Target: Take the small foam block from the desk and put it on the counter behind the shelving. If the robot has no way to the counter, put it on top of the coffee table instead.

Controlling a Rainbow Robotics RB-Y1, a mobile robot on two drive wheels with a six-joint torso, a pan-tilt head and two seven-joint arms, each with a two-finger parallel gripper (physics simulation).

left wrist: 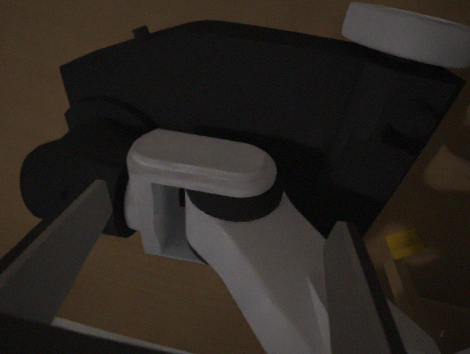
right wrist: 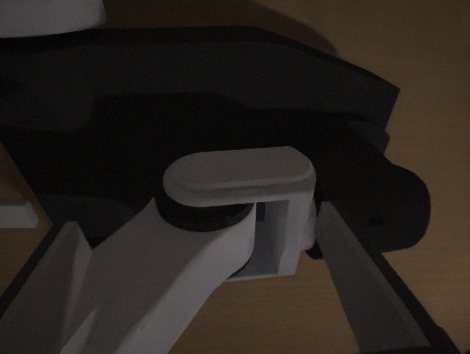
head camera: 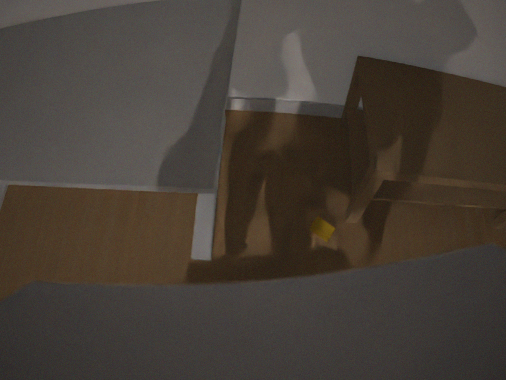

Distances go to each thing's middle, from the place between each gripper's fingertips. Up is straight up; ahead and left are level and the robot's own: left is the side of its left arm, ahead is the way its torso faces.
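With the yellow foam block (left wrist: 407,242) as my reference, I see that my right gripper is well short of it, slightly to the left of it and a long way above it.
The yellow foam block has my left gripper far short of it as well, a long way to the left of it and far above it.
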